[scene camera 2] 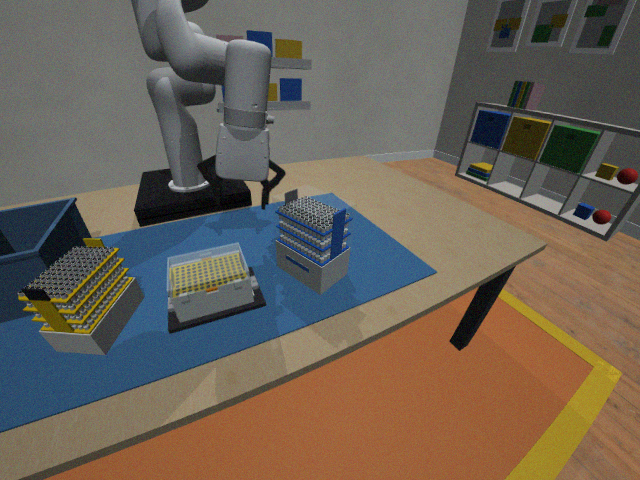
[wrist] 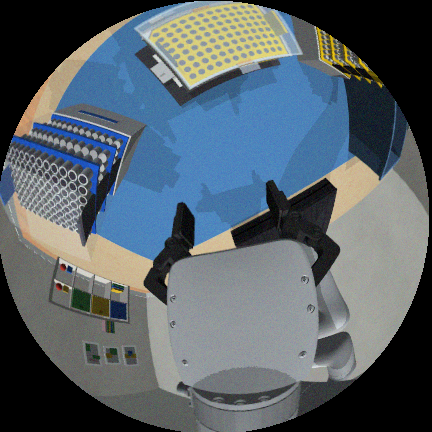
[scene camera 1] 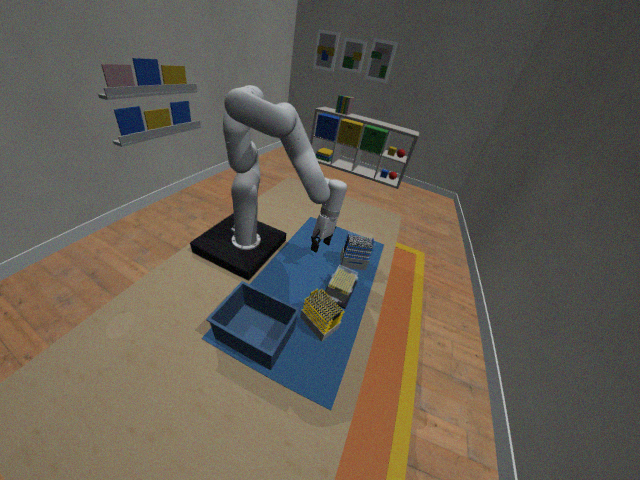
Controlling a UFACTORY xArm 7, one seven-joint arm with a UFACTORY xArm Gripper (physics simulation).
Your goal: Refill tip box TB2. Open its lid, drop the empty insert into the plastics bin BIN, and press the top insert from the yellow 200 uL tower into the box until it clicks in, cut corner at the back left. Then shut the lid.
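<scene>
Tip box TB2 (scene camera 1: 338, 295) (scene camera 2: 217, 304) stands on a dark base on the blue mat. Its clear lid (scene camera 2: 175, 258) (wrist: 296, 44) appears shut over the yellow, hole-patterned insert (scene camera 1: 343, 280) (scene camera 2: 206, 272) (wrist: 215, 40). The yellow tower (scene camera 1: 321, 311) (scene camera 2: 82, 291) (wrist: 340, 55) holds several stacked tip inserts beside the box. The blue bin BIN (scene camera 1: 240, 342) (scene camera 2: 18, 279) (wrist: 370, 125) stands beyond the yellow tower; its floor is partly visible in scene camera 1. My gripper (scene camera 1: 321, 243) (scene camera 2: 241, 202) (wrist: 226, 199) is open and empty, above the mat's robot-side edge, away from the box.
A blue tower (scene camera 1: 358, 253) (scene camera 2: 312, 248) (wrist: 60, 145) of stacked tip inserts stands on the mat (scene camera 1: 305, 379) (scene camera 2: 382, 263) (wrist: 225, 145), on the other side of the box from the yellow tower. The black robot base (scene camera 1: 222, 258) (scene camera 2: 165, 206) (wrist: 320, 200) is behind the mat.
</scene>
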